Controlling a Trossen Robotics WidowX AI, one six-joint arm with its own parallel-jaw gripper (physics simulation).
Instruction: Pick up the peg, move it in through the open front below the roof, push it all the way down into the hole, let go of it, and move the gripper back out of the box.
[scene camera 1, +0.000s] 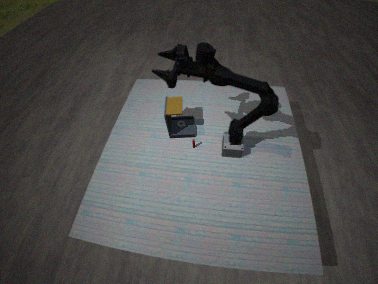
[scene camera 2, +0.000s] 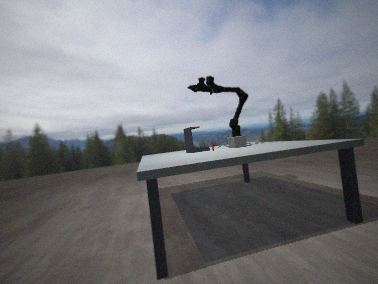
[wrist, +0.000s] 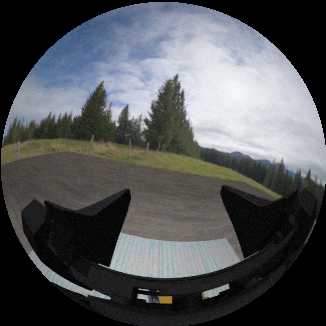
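Seen in the pictures: gripper, fingertip midpoint: (scene camera 1: 155, 62) (scene camera 2: 188, 86) (wrist: 176, 192); arm's base, link origin: (scene camera 1: 235, 140) (scene camera 2: 236, 136).
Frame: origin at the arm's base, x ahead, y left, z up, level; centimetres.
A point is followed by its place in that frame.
A small red peg (scene camera 1: 194, 143) @[x 24.0, y -0.8, z -4.7 cm] (scene camera 2: 212, 146) @[x 24.9, y -1.1, z -6.3 cm] stands upright on the table, between the box and the arm's base. The dark box has a floor plate (scene camera 1: 186, 133) @[x 29.2, y -9.6, z -6.3 cm] with a round hole piece (scene camera 1: 181, 123) @[x 32.9, y -18.0, z -6.4 cm] on it, an upright wall (scene camera 2: 188, 140) @[x 40.8, y -15.4, z 1.2 cm] and a yellow roof (scene camera 1: 174, 105) @[x 35.3, y -16.3, z 12.6 cm] (scene camera 2: 195, 127) @[x 34.8, y -9.9, z 11.9 cm]. A bit of the yellow roof (wrist: 165, 299) @[x 32.8, y -11.5, z 12.6 cm] also shows at the bottom of the wrist view. My gripper (scene camera 1: 156, 62) @[x 38.3, y -6.6, z 47.0 cm] (scene camera 2: 189, 88) @[x 38.3, y -6.6, z 47.0 cm] (wrist: 176, 192) @[x 38.3, y -6.6, z 47.0 cm] is open and empty, high above the table and beyond the box, with its fingers pointing outward. The peg does not show in the wrist view.
The arm's grey base (scene camera 1: 233, 148) @[x 1.6, y 5.5, z -0.4 cm] (scene camera 2: 237, 141) @[x 4.1, y 5.9, z -4.6 cm] stands on the table (scene camera 1: 195, 210) @[x 23.3, y 37.8, z -9.9 cm] (scene camera 2: 250, 154) @[x 34.8, y 59.2, z -9.9 cm], to the right of the peg. The arm reaches up and over from it. The table's far edge lies behind the box.
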